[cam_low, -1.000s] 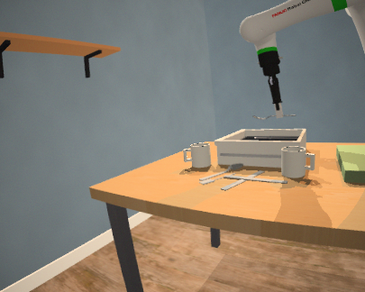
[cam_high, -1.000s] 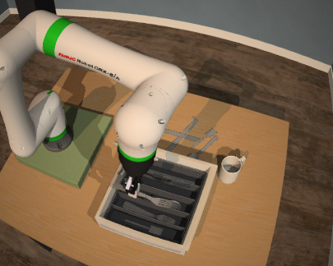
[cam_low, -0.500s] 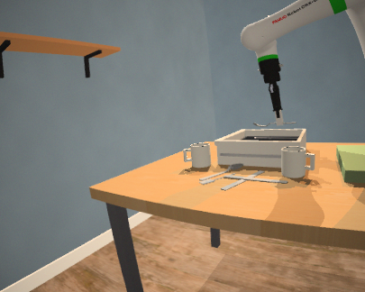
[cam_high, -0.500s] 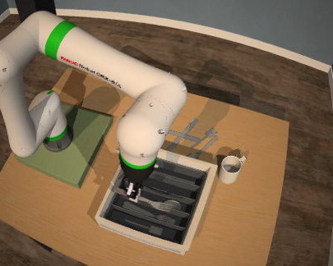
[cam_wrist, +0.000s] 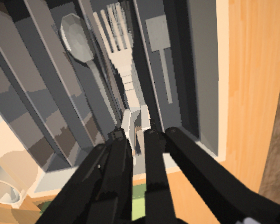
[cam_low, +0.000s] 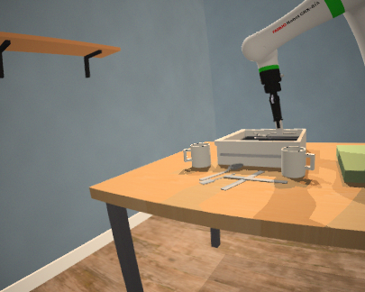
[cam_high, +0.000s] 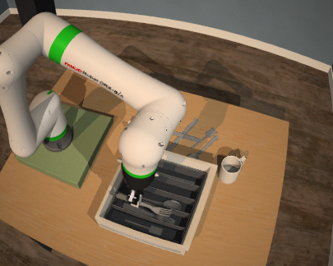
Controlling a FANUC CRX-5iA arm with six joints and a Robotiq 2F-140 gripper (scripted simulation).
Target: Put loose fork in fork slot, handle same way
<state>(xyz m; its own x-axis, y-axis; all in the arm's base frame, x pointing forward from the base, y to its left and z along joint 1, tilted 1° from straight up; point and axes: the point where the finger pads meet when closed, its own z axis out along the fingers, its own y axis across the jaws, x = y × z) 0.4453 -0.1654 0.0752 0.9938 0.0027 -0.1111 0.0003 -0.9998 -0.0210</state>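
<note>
Now: the cutlery tray 70 mm below my hand, 60 mm to the left of it and 50 mm ahead of it.
</note>
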